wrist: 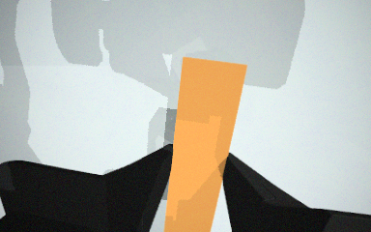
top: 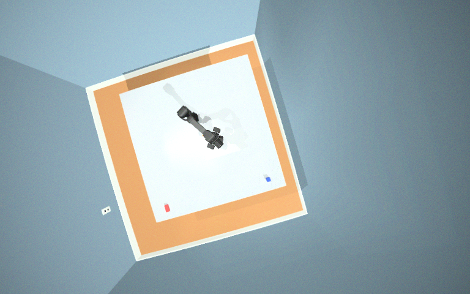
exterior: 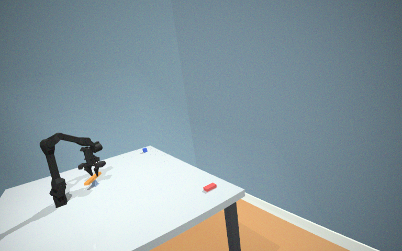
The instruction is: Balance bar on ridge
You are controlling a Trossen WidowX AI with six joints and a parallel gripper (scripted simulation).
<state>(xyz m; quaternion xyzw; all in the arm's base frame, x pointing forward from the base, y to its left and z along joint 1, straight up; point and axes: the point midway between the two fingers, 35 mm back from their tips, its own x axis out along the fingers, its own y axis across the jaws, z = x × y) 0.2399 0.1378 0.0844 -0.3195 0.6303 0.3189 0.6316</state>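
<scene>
Right now my gripper tip is 20 mm past the orange bar and 20 mm to the left of it. Round my gripper tip: small blue cube: 500 mm ahead, 360 mm to the left, 30 mm below; then red block: 500 mm ahead, 640 mm to the right, 40 mm below.
</scene>
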